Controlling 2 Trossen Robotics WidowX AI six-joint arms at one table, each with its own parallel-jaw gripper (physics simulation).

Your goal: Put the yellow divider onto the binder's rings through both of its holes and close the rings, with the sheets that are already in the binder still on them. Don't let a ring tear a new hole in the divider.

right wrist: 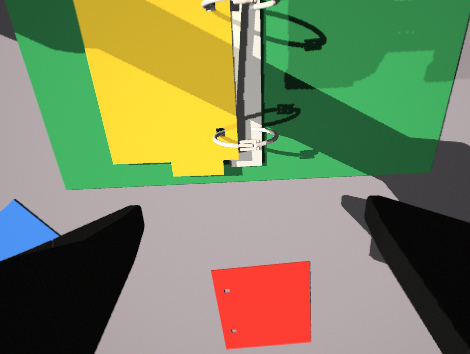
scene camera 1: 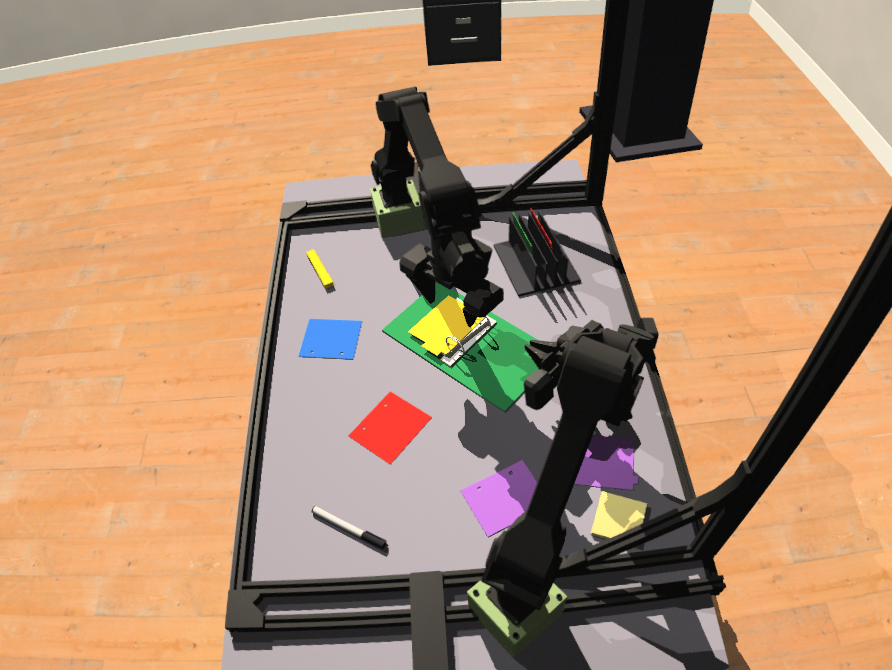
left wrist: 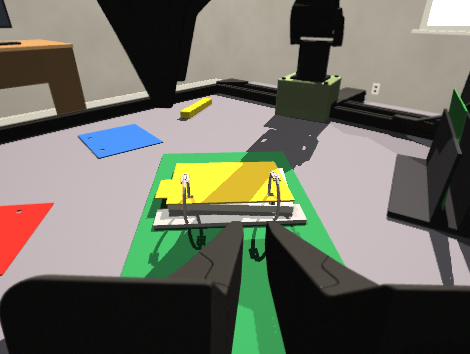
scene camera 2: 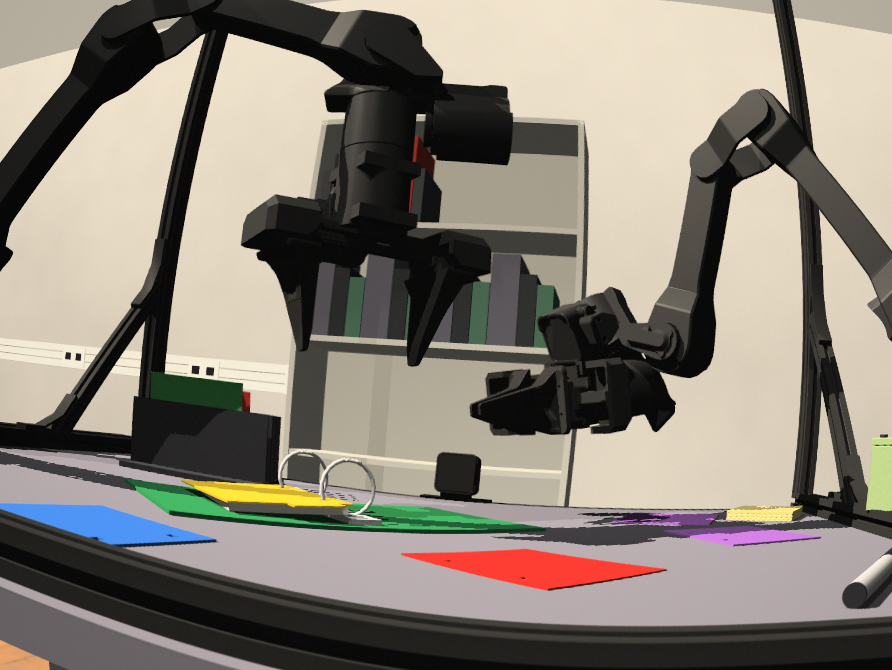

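Seen in the pictures: left gripper, fingertip midpoint: point(scene camera 1: 527, 344) point(left wrist: 253, 232) point(scene camera 2: 474, 410); right gripper, fingertip midpoint: point(right wrist: 253, 211) point(scene camera 1: 451, 313) point(left wrist: 172, 91) point(scene camera 2: 359, 358); left arm's base, link origin: point(scene camera 1: 517, 594); right arm's base, link origin: point(scene camera 1: 395, 196) point(left wrist: 310, 78).
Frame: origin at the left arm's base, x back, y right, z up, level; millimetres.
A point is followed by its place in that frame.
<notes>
The yellow divider point(scene camera 1: 432, 333) @[x -493, y 245, z -68 mm] point(scene camera 2: 252, 494) @[x -502, y 263, z -69 mm] point(left wrist: 225, 181) @[x -488, y 280, z -68 mm] point(right wrist: 150, 100) @[x -501, y 266, z -69 mm] lies on the sheets point(left wrist: 225, 209) @[x -441, y 285, z -72 mm] over the open green binder point(scene camera 1: 515, 378) @[x -313, y 295, z -79 mm] point(scene camera 2: 461, 519) @[x -319, y 292, z -79 mm] point(left wrist: 137, 255) @[x -380, y 222, z -79 mm] point(right wrist: 70, 135) @[x -566, y 230, z -79 mm]. The left ring point(left wrist: 185, 205) @[x -411, y 255, z -49 mm] and the right ring point(left wrist: 278, 200) @[x -424, y 333, z -47 mm] in the left wrist view pass through its two holes and look closed, their clasps meeting. The sheets' own holes are hidden. My right gripper point(scene camera 1: 450, 311) @[x -432, y 247, z 39 mm] point(scene camera 2: 358, 356) @[x -432, y 247, z 39 mm] point(right wrist: 253, 211) @[x -432, y 247, z 39 mm] is open and empty above the binder. My left gripper point(scene camera 1: 531, 367) point(scene camera 2: 472, 409) @[x -305, y 313, z 14 mm] point(left wrist: 253, 232) @[x -305, y 313, z 14 mm] is nearly shut, empty, on the spine's other side.
A red card point(scene camera 1: 390, 427) @[x -384, y 59, z -81 mm], a blue card point(scene camera 1: 330, 338) @[x -629, y 93, z -80 mm] and purple cards point(scene camera 1: 493, 501) @[x -158, y 99, z -81 mm] lie around the binder. A dark rack point(scene camera 1: 513, 277) @[x -503, y 471, z -76 mm] stands behind it. A marker point(scene camera 1: 342, 524) @[x -282, y -115, z -70 mm], a yellow stick point(scene camera 1: 319, 269) @[x -800, y 178, z -70 mm] and a pale yellow pad point(scene camera 1: 616, 515) @[x -2, y 225, z -72 mm] lie farther out.
</notes>
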